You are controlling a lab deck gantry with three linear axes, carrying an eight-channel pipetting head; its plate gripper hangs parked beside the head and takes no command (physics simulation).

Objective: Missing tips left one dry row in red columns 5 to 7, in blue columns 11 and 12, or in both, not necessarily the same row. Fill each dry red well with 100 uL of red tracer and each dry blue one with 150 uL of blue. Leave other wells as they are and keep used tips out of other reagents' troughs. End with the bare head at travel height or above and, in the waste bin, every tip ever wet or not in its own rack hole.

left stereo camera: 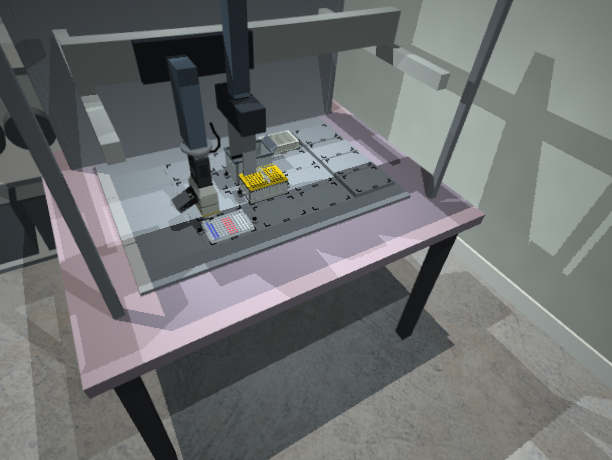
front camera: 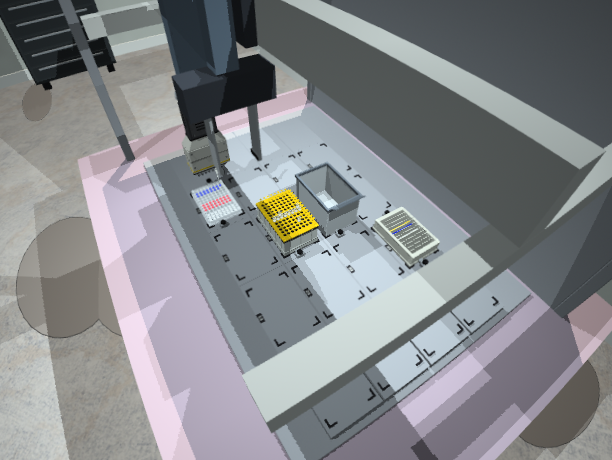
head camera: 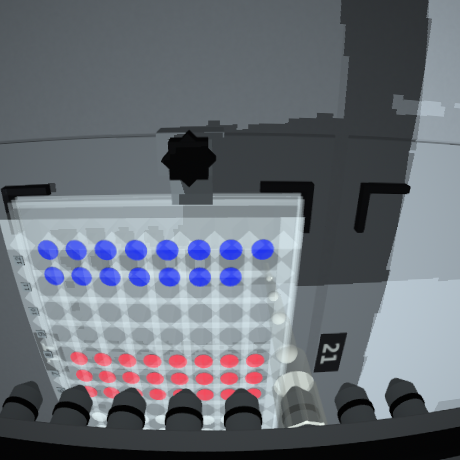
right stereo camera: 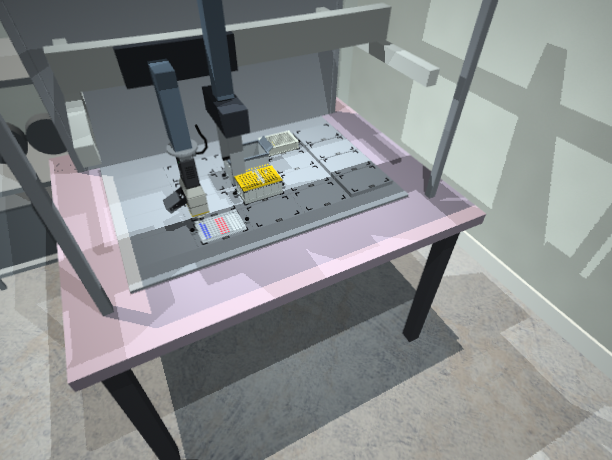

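Note:
The white well plate (front camera: 212,222) (head camera: 125,211) lies under the head's front side. In the head view, blue column 12 shows eight filled wells. Column 11 shows seven; no blue shows at its right-end well, where the tip's point is. Two red columns show full rows; the third is partly hidden by nozzles. One clear tip (head camera: 294,382) hangs on the sixth nozzle from the left, with no colour visible in it. The pipetting head (front camera: 206,154) (left stereo camera: 207,200) (right stereo camera: 195,200) is low beside the plate. The parked plate gripper (front camera: 238,167) has its two paddles apart, open and empty.
A tip rack (front camera: 300,244) (left stereo camera: 270,193) (right stereo camera: 263,192) holds yellow tips, with gaps mid-rack. The grey waste bin (front camera: 344,220) stands behind it. A trough block (front camera: 418,257) (left stereo camera: 288,145) with yellow and blue strips stands farther along. A black knob (head camera: 189,158) sits by the plate.

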